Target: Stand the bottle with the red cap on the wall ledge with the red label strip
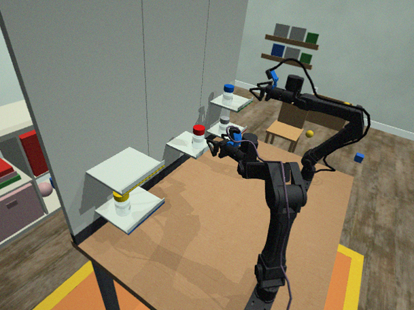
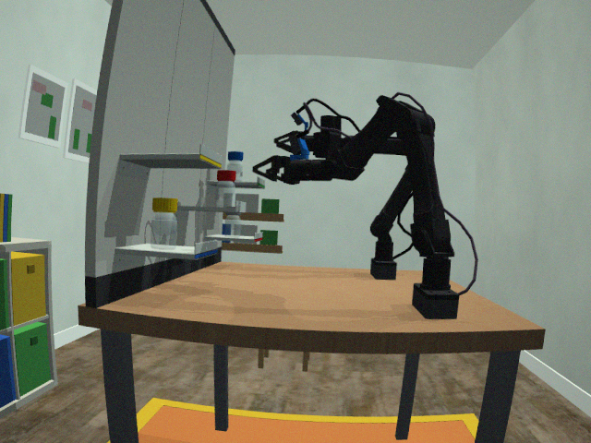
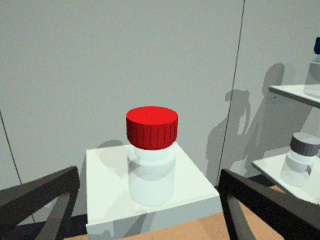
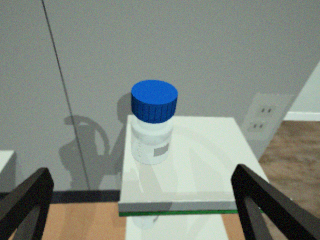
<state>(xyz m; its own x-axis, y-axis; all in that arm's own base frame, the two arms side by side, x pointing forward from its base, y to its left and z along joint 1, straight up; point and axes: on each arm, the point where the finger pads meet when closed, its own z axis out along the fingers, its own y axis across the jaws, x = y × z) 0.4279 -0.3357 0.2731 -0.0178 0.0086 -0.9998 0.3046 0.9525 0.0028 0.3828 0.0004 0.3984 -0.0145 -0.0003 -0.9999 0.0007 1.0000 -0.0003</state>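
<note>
Now: right hand 130 mm short of the red-capped bottle, 320 mm to the right of it and 190 mm above it. Round my right hand: blue-capped bottle (150 mm ahead, 20 mm to the right, 90 mm below); then grey wall panel (270 mm ahead, 310 mm to the left); then grey-capped bottle (140 mm ahead, 20 mm to the right, 280 mm below).
</note>
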